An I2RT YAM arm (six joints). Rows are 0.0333 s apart.
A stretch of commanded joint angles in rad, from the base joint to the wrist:
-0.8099, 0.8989, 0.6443, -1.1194, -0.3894, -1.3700
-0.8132, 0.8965, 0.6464, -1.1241, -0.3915, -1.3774
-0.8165, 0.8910, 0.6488, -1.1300, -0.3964, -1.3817
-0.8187, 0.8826, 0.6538, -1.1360, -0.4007, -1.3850
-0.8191, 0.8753, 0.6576, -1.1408, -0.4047, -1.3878
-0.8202, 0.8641, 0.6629, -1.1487, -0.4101, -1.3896
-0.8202, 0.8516, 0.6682, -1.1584, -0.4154, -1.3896
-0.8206, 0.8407, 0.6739, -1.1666, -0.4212, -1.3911
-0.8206, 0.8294, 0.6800, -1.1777, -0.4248, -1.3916
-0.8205, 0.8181, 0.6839, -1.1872, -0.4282, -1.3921
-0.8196, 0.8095, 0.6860, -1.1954, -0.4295, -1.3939
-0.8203, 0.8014, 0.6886, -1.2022, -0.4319, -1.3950
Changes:
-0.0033, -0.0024, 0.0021, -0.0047, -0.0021, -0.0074
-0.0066, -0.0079, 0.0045, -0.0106, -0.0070, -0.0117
-0.0088, -0.0163, 0.0095, -0.0166, -0.0113, -0.0150
-0.0092, -0.0236, 0.0133, -0.0214, -0.0153, -0.0178
-0.0103, -0.0348, 0.0186, -0.0293, -0.0207, -0.0196
-0.0103, -0.0473, 0.0239, -0.0390, -0.0260, -0.0196
-0.0107, -0.0582, 0.0296, -0.0472, -0.0318, -0.0211
-0.0107, -0.0695, 0.0357, -0.0583, -0.0354, -0.0216
-0.0106, -0.0808, 0.0396, -0.0678, -0.0388, -0.0221
-0.0097, -0.0894, 0.0417, -0.0760, -0.0401, -0.0239
-0.0104, -0.0975, 0.0443, -0.0828, -0.0425, -0.0250

